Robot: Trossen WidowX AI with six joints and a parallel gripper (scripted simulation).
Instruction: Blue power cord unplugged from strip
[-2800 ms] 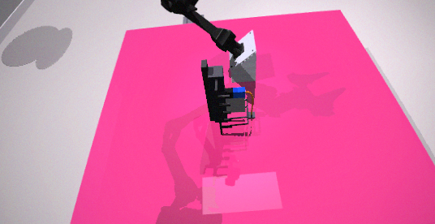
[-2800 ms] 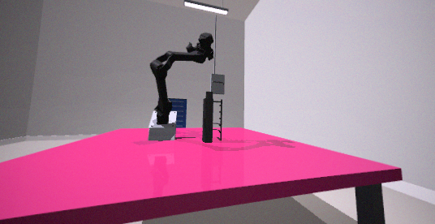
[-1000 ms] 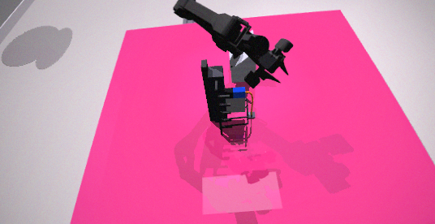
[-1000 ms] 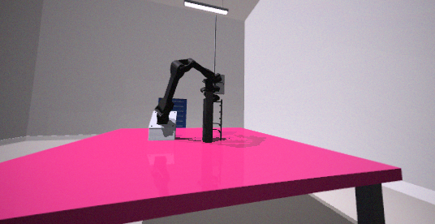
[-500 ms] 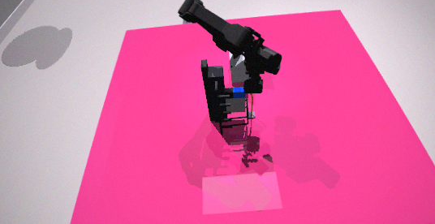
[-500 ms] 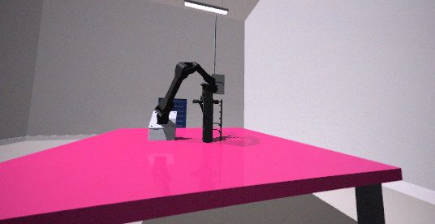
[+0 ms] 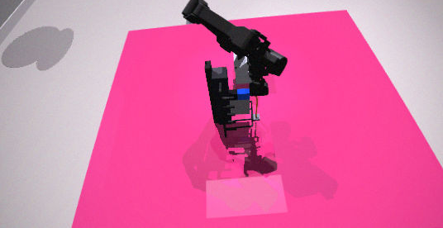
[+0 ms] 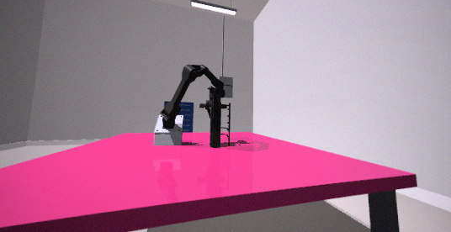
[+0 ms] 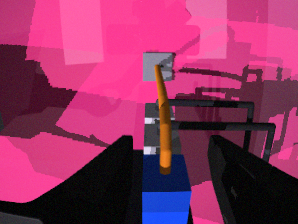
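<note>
Right now my gripper tip is 70 mm to the left of the blue plug and 10 mm above it.
</note>
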